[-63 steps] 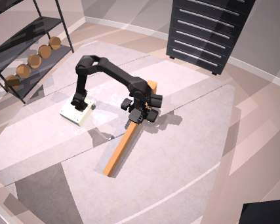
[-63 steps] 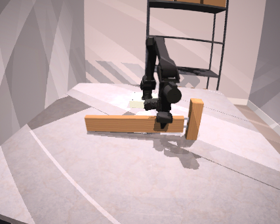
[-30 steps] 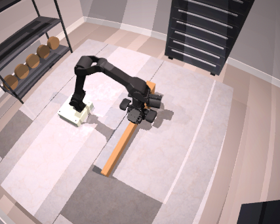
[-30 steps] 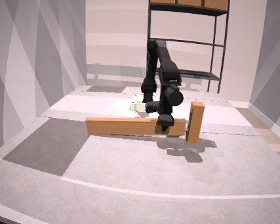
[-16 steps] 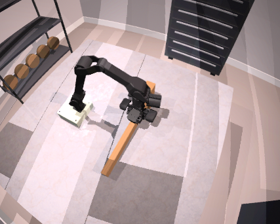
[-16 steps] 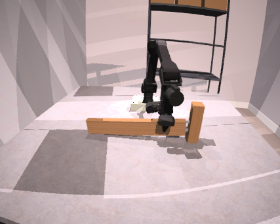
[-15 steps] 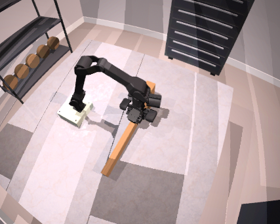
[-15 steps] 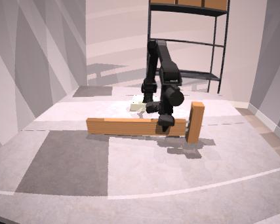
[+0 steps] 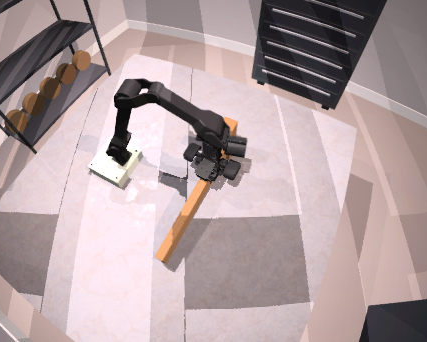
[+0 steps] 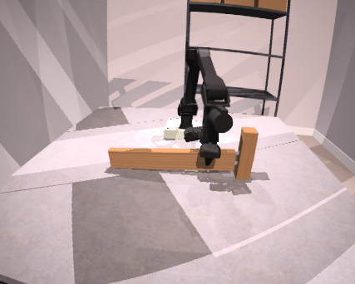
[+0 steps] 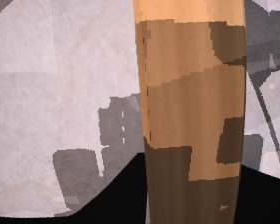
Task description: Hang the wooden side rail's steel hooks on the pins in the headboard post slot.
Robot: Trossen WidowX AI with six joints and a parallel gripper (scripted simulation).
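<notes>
Right now the headboard post is 10 mm behind my gripper tip, 130 mm to the left of it and 40 mm above it.
</notes>
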